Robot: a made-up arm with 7 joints. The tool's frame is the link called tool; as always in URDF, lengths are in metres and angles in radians. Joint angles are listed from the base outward.
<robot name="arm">
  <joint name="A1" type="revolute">
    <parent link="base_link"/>
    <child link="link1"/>
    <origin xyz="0 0 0" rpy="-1.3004 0.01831 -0.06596"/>
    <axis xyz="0 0 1"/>
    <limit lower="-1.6" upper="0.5"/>
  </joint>
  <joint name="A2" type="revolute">
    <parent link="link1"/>
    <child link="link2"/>
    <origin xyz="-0.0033 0.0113 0.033" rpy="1.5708 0 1.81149"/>
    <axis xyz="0 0 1"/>
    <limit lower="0" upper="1.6"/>
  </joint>
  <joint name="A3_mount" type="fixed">
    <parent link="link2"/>
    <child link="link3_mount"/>
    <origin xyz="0.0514 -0.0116 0" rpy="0 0 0"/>
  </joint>
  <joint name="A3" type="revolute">
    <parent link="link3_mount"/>
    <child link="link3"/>
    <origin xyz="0.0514 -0.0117 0" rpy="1.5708 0 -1.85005"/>
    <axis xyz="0 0 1"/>
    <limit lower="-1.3" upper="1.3"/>
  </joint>
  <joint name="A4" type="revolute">
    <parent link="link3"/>
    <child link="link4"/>
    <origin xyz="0 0.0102 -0.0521" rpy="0 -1.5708 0"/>
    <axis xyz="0 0 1"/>
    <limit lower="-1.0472" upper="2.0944"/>
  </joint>
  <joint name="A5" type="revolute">
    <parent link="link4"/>
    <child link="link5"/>
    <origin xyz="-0.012 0.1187 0.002" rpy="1.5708 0 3.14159"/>
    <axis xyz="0 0 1"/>
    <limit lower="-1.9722" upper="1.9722"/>
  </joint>
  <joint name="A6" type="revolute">
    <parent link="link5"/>
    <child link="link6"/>
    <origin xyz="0.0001 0 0.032" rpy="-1.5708 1.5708 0"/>
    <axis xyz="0 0 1"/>
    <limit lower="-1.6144" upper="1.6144"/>
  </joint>
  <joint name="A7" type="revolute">
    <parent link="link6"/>
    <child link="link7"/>
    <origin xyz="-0.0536 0.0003 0" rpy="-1.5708 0 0"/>
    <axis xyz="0 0 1"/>
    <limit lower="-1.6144" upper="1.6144"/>
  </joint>
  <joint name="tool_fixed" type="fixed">
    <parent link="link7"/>
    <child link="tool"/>
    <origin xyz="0 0 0" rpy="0 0 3.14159"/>
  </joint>
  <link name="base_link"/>
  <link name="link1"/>
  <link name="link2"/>
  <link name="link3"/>
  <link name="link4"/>
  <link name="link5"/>
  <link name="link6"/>
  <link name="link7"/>
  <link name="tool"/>
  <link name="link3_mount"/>
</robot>
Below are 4 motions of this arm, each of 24 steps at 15 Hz.
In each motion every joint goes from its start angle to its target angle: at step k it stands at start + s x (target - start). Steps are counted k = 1, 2, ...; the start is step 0. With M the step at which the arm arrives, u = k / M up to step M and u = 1 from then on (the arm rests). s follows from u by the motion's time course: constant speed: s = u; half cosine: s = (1 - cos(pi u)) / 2; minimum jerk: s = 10 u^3 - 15 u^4 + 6 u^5.
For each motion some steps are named. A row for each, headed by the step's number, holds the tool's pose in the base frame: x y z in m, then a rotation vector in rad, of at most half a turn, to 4 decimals.
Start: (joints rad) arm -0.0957 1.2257 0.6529 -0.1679 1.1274 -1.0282 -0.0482
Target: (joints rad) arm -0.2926 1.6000 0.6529 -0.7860 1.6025 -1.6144 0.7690
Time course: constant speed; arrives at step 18
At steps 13, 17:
13: 0.1512 0.1018 0.0401 -2.2832 1.3620 1.2430
17: 0.1388 0.0886 0.0431 -1.9996 1.3205 1.3844

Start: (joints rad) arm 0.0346 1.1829 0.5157 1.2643 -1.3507 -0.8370 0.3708
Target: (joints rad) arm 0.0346 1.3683 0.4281 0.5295 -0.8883 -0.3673 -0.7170
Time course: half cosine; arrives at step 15
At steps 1, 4, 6, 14, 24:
1: 0.0142 0.3739 -0.0673 0.2264 -0.5880 1.7293
4: 0.0411 0.3731 -0.0556 0.2723 -0.5137 1.4194
6: 0.0714 0.3671 -0.0423 0.3334 -0.4249 1.0610
14: 0.1606 0.3106 -0.0044 0.5808 -0.0358 -0.1601
24: 0.1618 0.3093 -0.0040 0.5850 -0.0278 -0.1796

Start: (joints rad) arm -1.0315 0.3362 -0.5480 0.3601 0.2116 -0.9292 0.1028
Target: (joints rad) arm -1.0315 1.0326 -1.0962 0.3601 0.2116 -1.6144 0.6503
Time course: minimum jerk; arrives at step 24
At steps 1, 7, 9, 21, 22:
1: 0.2574 -0.0614 -0.0533 0.4443 -1.2787 -0.7971
7: 0.2534 -0.0487 -0.0630 0.4565 -1.3288 -0.8470
9: 0.2498 -0.0366 -0.0712 0.4559 -1.3551 -0.8939
21: 0.2171 0.0594 -0.1056 0.3034 -1.2328 -1.1478
22: 0.2164 0.0612 -0.1058 0.2997 -1.2275 -1.1499

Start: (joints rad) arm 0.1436 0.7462 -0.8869 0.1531 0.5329 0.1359 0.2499
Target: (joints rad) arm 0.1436 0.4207 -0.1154 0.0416 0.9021 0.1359 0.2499
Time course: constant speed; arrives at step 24
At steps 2, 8, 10, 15, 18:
2: 0.0381 0.0666 -0.2864 1.2088 0.4962 -0.7945
8: 0.0715 0.0684 -0.2767 1.2455 0.4078 -0.5999
10: 0.0814 0.0708 -0.2727 1.2585 0.3847 -0.5335
15: 0.1027 0.0800 -0.2614 1.2923 0.3410 -0.3651
18: 0.1130 0.0877 -0.2541 1.3135 0.3248 -0.2630

